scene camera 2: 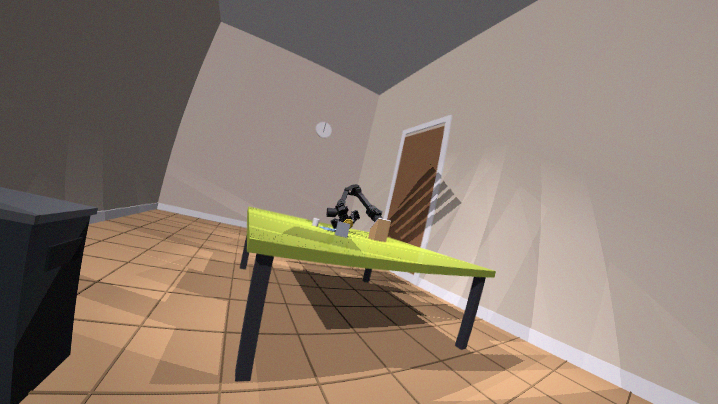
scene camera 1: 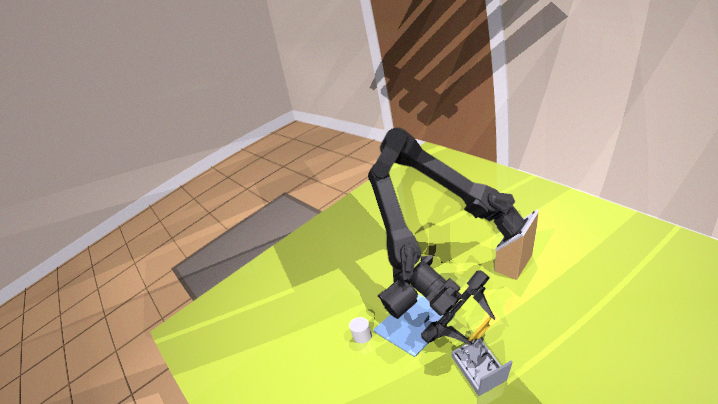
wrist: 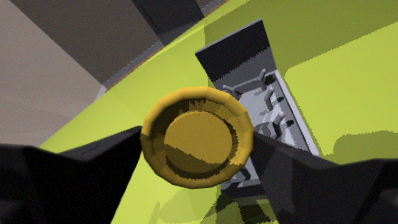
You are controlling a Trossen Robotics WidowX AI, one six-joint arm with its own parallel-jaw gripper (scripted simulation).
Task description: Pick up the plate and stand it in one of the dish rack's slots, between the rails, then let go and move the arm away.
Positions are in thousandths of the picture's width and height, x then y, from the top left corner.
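My gripper (scene camera 1: 673,823) is carrying a yellow plate (wrist: 499,614), and the wrist view shows my gripper (wrist: 496,605) too. I can also see a grey dish rack (wrist: 607,283), along with a light blue mat (scene camera 1: 565,823).
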